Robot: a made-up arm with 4 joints.
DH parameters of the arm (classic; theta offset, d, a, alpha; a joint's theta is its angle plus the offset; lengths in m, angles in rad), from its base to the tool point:
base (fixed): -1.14 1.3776 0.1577 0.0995
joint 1: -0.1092 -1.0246 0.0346 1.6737
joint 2: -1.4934 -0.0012 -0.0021 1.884
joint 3: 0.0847 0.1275 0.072 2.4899
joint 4: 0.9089 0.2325 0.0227 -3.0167
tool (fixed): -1.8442 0.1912 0 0
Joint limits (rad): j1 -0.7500..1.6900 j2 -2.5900..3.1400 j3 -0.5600..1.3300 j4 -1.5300..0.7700
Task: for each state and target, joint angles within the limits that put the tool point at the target. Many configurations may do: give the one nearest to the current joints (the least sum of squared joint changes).
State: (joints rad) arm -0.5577 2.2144 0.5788 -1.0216
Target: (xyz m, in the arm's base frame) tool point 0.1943 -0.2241 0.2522
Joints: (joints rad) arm -0.5466 1.4590 0.4474 -0.1916
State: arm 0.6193 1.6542 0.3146 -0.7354
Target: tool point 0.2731 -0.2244 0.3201
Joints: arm 0.0258 1.9931 0.2983 -0.0998
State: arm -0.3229 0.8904 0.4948 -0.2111
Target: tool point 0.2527 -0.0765 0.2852
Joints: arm -0.4706 0.2500 0.0625 0.2661
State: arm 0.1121 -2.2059 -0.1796 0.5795
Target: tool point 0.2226 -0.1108 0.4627
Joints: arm -0.1371 -1.8724 -0.2703 0.7700
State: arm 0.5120 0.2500 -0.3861 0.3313
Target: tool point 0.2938 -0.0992 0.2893
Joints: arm 0.0862 1.2273 -0.5005 -0.1068
